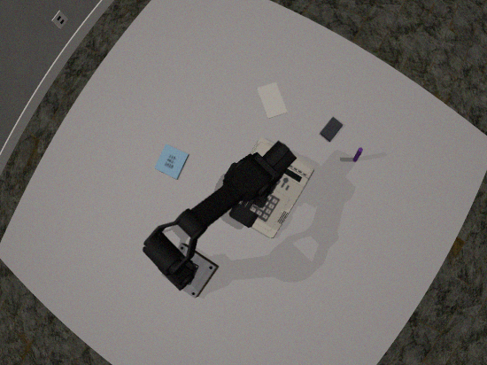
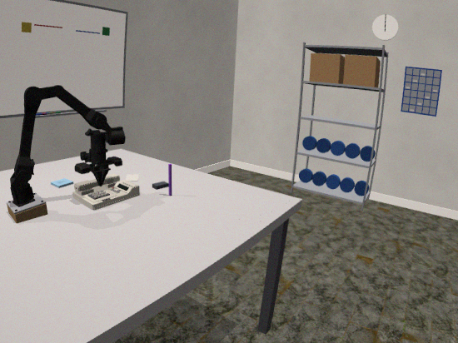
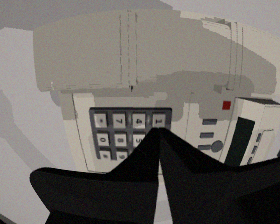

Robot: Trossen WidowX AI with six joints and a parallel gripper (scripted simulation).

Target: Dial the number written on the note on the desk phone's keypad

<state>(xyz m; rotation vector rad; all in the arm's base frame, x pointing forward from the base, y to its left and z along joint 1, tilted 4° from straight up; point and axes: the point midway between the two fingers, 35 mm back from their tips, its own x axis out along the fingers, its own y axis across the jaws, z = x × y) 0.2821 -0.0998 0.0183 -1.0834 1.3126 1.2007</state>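
The beige desk phone lies 60 mm below my hand and 20 mm ahead of it. From my hand the other things lie so: purple stick: 200 mm ahead, 190 mm to the right, 20 mm below; handset: 50 mm to the left, 40 mm below, 20 mm ahead; white card: 260 mm ahead, 90 mm to the left, 80 mm below.
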